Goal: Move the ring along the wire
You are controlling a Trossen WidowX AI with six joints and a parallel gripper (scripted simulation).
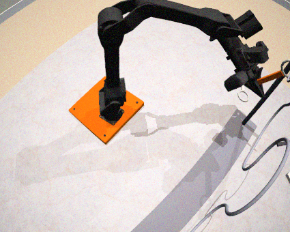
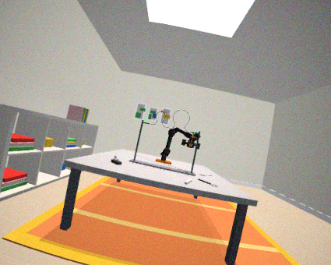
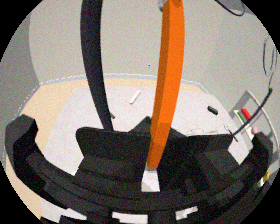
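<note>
Now: the ring tool with orange handle 1 cm to the left of my gripper tip and 9 cm above it. From my gripper tip the other things lie so: ring tool 3 cm behind, 22 cm to the left, 24 cm below; then white block 35 cm ahead, 7 cm to the right, 24 cm below.
</note>
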